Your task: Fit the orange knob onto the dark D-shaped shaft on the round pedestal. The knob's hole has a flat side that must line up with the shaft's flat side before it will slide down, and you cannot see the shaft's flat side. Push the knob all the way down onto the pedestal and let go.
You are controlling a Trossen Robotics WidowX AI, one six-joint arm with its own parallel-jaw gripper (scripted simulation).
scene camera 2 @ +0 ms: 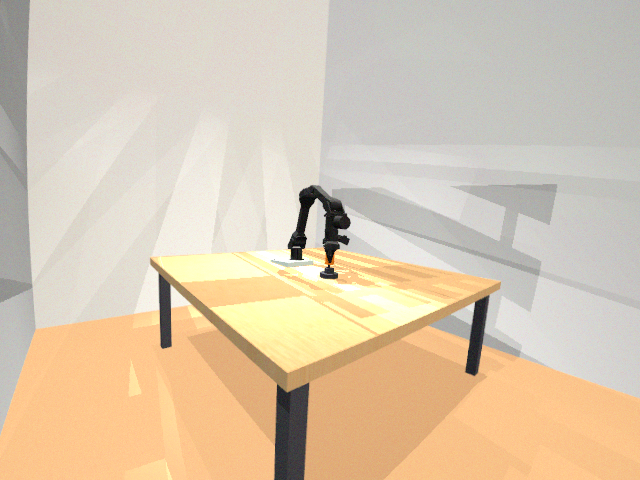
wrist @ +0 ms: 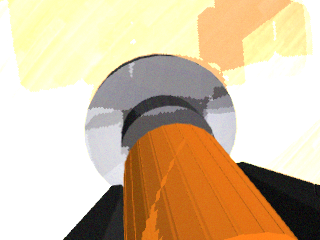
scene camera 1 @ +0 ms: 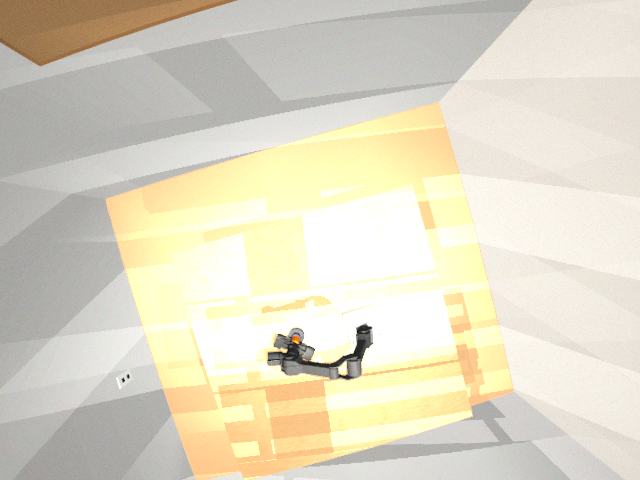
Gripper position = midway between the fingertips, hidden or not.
In view: my gripper (wrist: pixel 179 185) and an orange knob (wrist: pixel 177 174).
